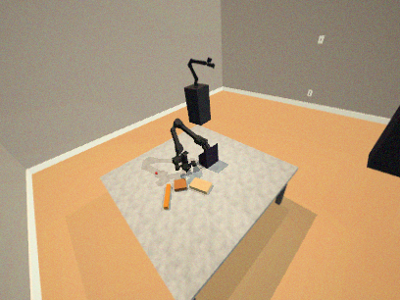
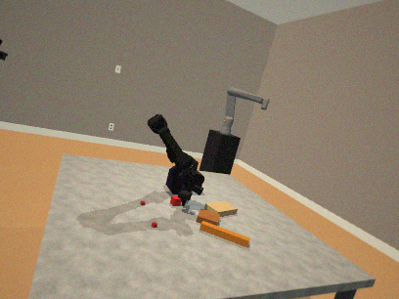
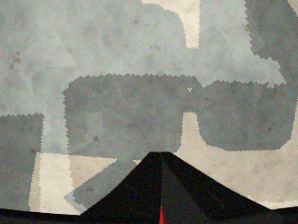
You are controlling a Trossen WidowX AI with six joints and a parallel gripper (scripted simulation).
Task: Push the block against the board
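Right now the brown square block is 14 cm ahead of my gripper tip, 7 cm to the left of it and 1 cm above it. Round my gripper tip: orange board: 29 cm ahead, 7 cm to the left, 1 cm above; then tan flat block: 21 cm to the left, 5 cm ahead, 1 cm above; then red cube: 3 cm to the right, 3 cm behind, 1 cm above.
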